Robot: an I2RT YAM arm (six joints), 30 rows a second.
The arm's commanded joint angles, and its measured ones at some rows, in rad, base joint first. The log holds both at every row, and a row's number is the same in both.
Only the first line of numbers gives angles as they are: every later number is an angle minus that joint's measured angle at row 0.
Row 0, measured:
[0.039, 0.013, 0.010, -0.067, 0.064, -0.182]
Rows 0 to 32, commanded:
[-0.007, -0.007, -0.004, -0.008, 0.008, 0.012]
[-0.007, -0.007, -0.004, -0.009, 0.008, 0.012]
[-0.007, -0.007, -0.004, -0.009, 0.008, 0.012]
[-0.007, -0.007, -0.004, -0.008, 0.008, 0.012]
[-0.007, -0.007, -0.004, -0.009, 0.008, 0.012]
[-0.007, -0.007, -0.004, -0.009, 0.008, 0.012]
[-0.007, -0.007, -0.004, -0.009, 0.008, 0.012]
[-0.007, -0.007, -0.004, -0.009, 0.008, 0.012]
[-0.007, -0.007, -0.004, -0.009, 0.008, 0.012]
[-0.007, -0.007, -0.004, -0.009, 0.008, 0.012]
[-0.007, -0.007, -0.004, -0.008, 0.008, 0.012]
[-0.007, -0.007, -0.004, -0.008, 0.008, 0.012]
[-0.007, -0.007, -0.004, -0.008, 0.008, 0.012]
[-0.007, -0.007, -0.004, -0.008, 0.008, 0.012]
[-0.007, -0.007, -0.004, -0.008, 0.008, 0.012]
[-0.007, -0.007, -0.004, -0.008, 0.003, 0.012]
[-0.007, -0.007, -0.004, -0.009, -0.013, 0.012]
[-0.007, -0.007, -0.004, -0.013, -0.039, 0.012]
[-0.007, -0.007, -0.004, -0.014, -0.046, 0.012]
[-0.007, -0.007, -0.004, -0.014, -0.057, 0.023]
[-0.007, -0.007, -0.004, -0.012, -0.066, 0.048]
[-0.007, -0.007, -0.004, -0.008, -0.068, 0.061]
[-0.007, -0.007, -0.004, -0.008, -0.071, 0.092]
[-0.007, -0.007, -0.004, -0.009, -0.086, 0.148]
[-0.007, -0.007, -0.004, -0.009, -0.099, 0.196]
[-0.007, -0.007, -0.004, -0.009, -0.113, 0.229]
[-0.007, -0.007, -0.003, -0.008, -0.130, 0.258]
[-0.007, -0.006, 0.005, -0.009, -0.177, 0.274]
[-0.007, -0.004, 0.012, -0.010, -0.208, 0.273]
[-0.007, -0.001, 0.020, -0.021, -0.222, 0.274]
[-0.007, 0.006, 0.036, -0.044, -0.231, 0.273]
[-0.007, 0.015, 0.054, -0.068, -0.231, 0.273]
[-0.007, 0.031, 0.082, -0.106, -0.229, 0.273]
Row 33, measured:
[0.000, 0.006, 0.018, -0.041, -0.158, 0.230]
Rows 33 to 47, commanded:
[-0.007, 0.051, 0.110, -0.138, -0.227, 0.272]
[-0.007, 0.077, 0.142, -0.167, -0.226, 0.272]
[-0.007, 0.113, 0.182, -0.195, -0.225, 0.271]
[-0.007, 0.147, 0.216, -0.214, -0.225, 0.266]
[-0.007, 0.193, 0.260, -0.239, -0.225, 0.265]
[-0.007, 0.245, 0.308, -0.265, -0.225, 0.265]
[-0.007, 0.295, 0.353, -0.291, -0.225, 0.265]
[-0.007, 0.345, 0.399, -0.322, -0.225, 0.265]
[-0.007, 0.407, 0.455, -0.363, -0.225, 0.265]
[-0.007, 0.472, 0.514, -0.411, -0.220, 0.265]
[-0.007, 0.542, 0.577, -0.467, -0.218, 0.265]
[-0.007, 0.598, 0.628, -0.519, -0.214, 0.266]
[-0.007, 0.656, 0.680, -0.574, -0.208, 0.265]
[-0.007, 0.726, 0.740, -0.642, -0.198, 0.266]
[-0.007, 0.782, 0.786, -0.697, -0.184, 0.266]
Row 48, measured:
[0.000, 0.646, 0.665, -0.619, -0.208, 0.258]
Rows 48 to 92, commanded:
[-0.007, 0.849, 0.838, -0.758, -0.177, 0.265]
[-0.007, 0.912, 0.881, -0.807, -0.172, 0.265]
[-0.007, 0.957, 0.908, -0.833, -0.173, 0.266]
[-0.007, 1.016, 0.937, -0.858, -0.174, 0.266]
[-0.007, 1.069, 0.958, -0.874, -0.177, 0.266]
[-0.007, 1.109, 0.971, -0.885, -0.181, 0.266]
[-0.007, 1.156, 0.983, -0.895, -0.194, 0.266]
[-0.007, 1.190, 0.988, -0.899, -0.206, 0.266]
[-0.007, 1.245, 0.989, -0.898, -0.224, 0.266]
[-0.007, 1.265, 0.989, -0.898, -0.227, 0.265]
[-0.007, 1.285, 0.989, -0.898, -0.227, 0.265]
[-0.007, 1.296, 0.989, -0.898, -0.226, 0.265]
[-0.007, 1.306, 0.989, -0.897, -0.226, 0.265]
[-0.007, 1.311, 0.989, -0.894, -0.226, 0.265]
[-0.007, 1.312, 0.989, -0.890, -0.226, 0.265]
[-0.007, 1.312, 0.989, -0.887, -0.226, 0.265]
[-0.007, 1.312, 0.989, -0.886, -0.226, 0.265]
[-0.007, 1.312, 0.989, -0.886, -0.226, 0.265]
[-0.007, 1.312, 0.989, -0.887, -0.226, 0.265]
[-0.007, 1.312, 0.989, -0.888, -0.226, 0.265]
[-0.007, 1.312, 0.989, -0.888, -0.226, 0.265]
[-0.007, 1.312, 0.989, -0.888, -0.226, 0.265]
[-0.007, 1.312, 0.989, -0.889, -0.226, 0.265]
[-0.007, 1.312, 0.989, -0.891, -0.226, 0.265]
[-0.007, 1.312, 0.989, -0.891, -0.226, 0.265]
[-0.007, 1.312, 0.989, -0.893, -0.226, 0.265]
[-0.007, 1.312, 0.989, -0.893, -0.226, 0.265]
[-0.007, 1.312, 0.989, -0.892, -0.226, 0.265]
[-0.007, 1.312, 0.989, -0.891, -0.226, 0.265]
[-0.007, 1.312, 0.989, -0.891, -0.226, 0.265]
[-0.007, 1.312, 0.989, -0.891, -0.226, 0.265]
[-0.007, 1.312, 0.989, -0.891, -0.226, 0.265]
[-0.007, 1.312, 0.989, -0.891, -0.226, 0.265]
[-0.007, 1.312, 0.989, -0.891, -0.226, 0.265]
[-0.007, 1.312, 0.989, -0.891, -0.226, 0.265]
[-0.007, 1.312, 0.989, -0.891, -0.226, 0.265]
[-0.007, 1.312, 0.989, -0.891, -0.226, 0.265]
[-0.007, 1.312, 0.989, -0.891, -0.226, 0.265]
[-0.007, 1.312, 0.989, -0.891, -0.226, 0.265]
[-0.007, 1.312, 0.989, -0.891, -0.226, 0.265]
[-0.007, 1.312, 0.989, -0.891, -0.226, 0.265]
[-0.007, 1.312, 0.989, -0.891, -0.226, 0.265]
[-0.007, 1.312, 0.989, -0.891, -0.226, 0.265]
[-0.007, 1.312, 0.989, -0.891, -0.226, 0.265]
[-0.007, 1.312, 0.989, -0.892, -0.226, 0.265]
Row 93, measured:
[0.000, 1.316, 0.969, -0.891, -0.217, 0.261]
